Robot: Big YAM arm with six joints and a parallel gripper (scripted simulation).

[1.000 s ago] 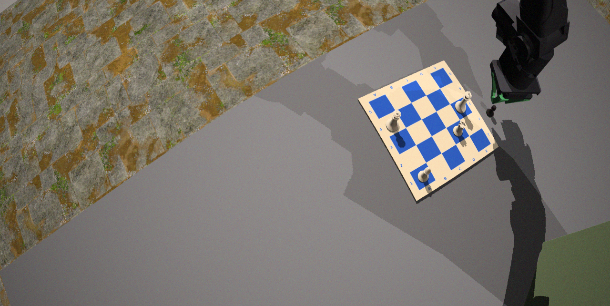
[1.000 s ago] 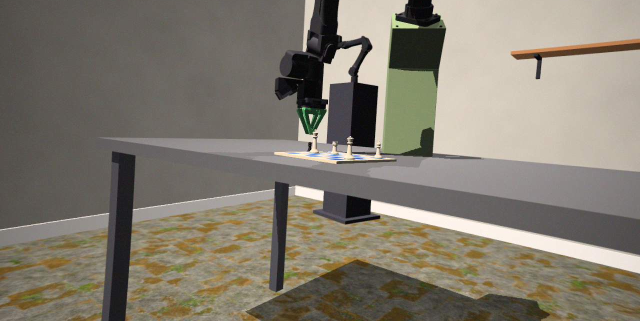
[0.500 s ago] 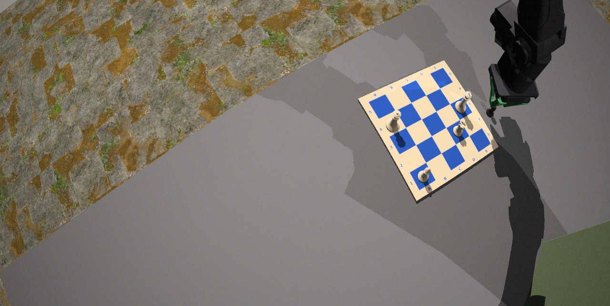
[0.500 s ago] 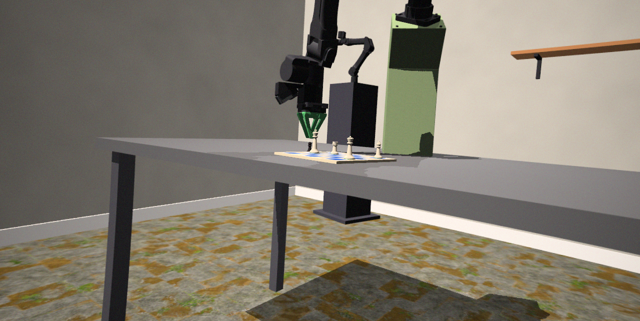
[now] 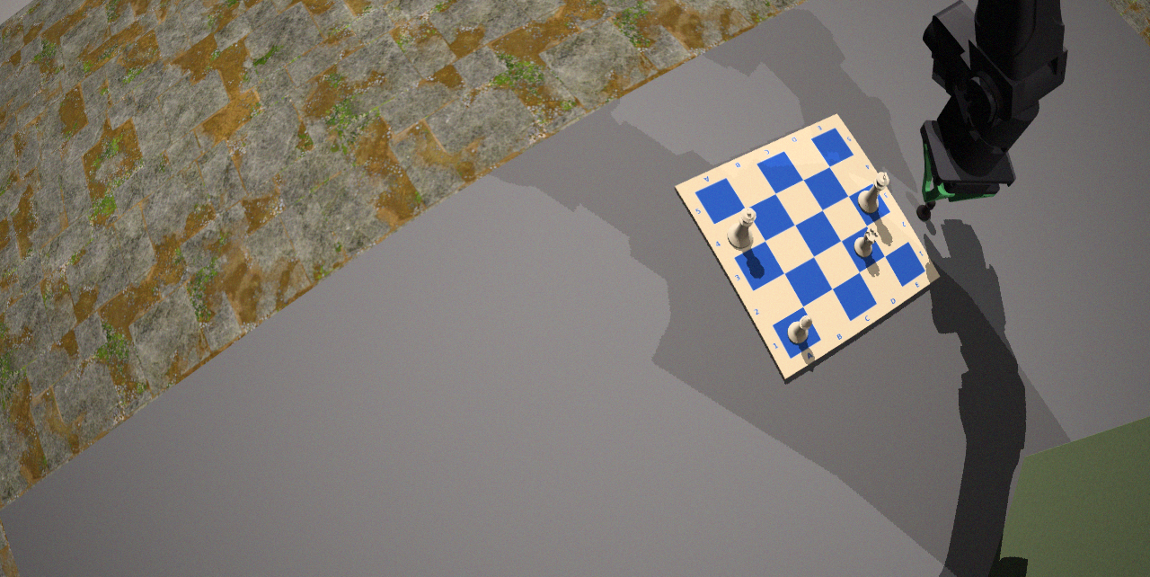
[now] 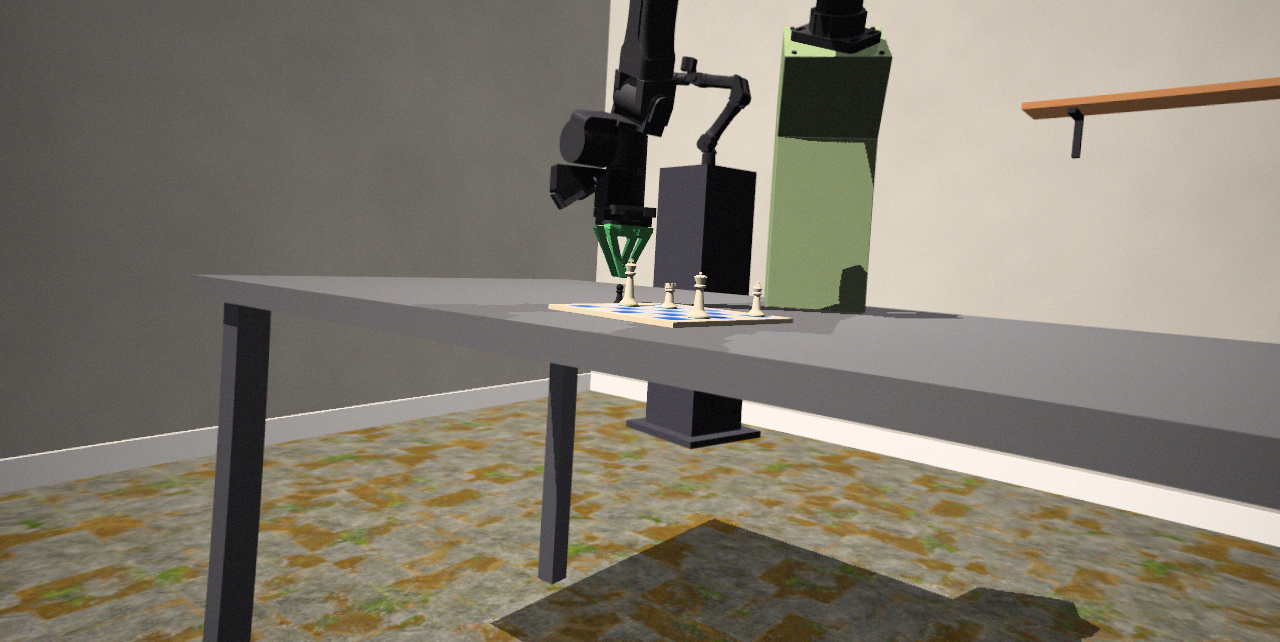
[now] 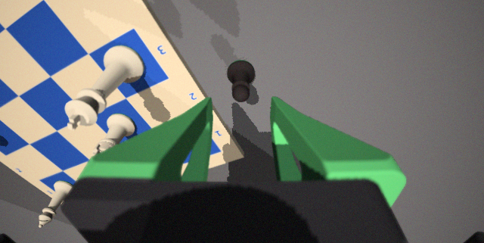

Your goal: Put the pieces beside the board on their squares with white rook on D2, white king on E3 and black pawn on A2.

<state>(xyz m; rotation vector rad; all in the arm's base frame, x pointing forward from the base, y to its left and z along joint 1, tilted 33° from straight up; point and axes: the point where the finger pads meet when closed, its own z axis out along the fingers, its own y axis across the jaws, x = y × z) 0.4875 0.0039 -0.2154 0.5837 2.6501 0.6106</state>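
My hand is 4 cm above the black pawn. Also, from my hand: board 3 cm ahead, 14 cm to the left, 5 cm below; then white pawn 6 cm behind, 21 cm to the left, 2 cm below; then white king 4 cm ahead, 7 cm to the left, 1 cm below.
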